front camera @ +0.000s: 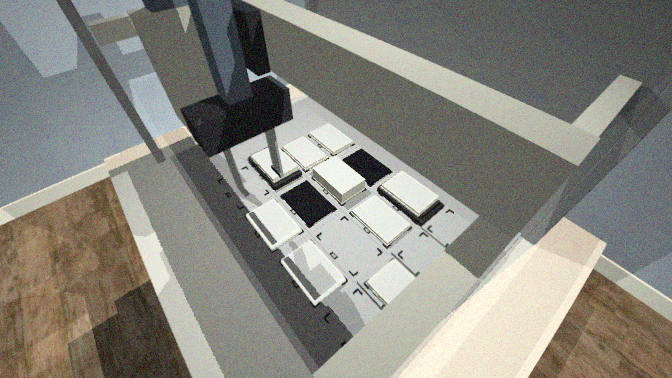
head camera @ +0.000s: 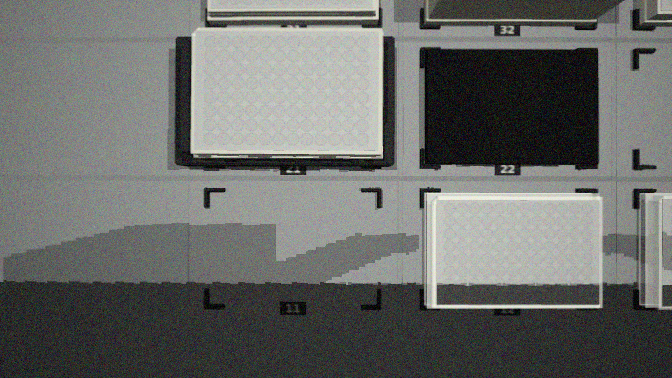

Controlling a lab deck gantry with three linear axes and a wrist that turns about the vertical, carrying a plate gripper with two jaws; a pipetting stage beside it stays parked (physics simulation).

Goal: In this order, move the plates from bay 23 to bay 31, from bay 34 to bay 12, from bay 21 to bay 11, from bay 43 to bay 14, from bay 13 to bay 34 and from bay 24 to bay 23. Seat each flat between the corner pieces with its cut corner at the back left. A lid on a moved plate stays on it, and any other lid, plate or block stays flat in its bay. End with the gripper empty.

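Where they show: gripper, fingertip midpoint: (front camera: 260, 181); robot's base, origin of the base link: (front camera: 219, 181) (head camera: 209, 303).
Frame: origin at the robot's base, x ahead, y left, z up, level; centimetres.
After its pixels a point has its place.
My gripper (front camera: 266, 185) @[z 15.9, x 22.8, y 4.3 cm] is open with nothing between its jaws, hanging over the bay 21 and bay 11 area. The bay 21 plate (front camera: 272, 164) (head camera: 287, 92) @[z 3.7, x 6.5, y 15.1 cm] lies on a black riser, cut corner back left. Bay 11 shows bare corner pieces. A plate (front camera: 274, 222) @[z 1.5, x 23.5, y 4.4 cm] (head camera: 517, 245) @[z 1.4, x 22.7, y 4.8 cm] lies in bay 12, cut corner back left. A plate (front camera: 305, 152) @[z 1.4, x 7.3, y 25.5 cm] (head camera: 292, 6) @[z 1.4, x 6.5, y 22.0 cm] is in bay 31. Further plates are in bay 13 (front camera: 312, 270) @[z 1.4, x 39.6, y 4.1 cm], in bay 24 (front camera: 390, 282) @[z 2.9, x 52.7, y 14.5 cm] and, on a riser, in bay 43 (front camera: 410, 192) @[z 3.7, x 39.7, y 36.0 cm]. Bays 14, 23 and 34 show no plate in the front view.
A tall pale block (front camera: 340, 177) @[z 4.2, x 24.3, y 25.2 cm] stands in bay 32. Black blocks lie in bay 22 (front camera: 308, 202) @[z 0.8, x 23.3, y 14.9 cm] (head camera: 510, 107) @[z 0.8, x 22.6, y 14.9 cm] and in bay 42 (front camera: 367, 167) @[z 0.8, x 23.9, y 36.0 cm]. Plates lie in bay 41 (front camera: 330, 137) @[z 1.4, x 6.6, y 36.0 cm] and bay 33 (front camera: 380, 220) @[z 1.4, x 39.9, y 24.9 cm]. Frame beams surround the deck.
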